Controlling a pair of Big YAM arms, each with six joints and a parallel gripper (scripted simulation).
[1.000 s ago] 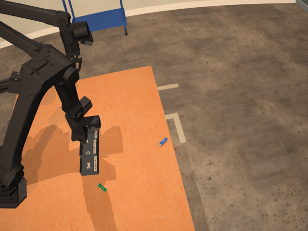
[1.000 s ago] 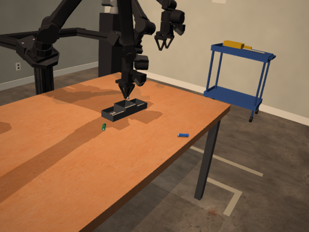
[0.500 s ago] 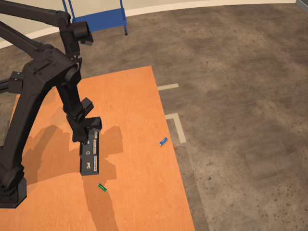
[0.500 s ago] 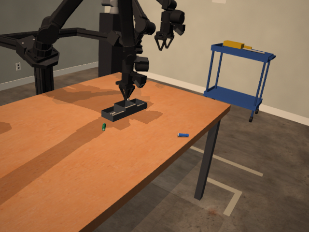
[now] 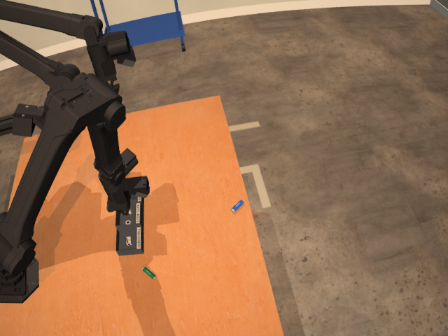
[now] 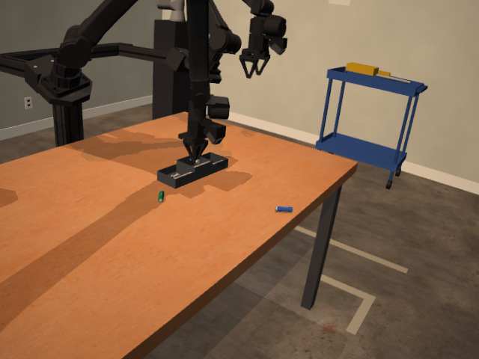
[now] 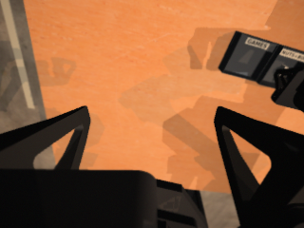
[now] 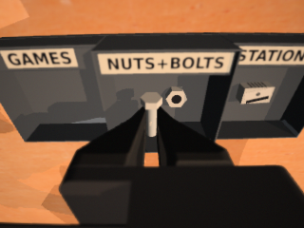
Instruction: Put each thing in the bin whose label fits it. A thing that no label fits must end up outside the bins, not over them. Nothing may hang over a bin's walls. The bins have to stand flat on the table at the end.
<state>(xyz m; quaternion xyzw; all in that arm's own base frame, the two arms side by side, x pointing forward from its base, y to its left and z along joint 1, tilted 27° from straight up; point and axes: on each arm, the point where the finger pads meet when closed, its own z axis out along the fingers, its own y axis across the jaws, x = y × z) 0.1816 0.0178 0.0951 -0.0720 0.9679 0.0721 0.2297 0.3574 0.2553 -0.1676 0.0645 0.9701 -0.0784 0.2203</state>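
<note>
Now: right hand 1 cm short of the bolt. Round my right hand: pencil sharpener: 1 cm ahead, 9 cm to the right, 3 cm below; green battery: 8 cm ahead, 20 cm to the right, 4 cm below; nut: 2 cm to the right, 3 cm below.
</note>
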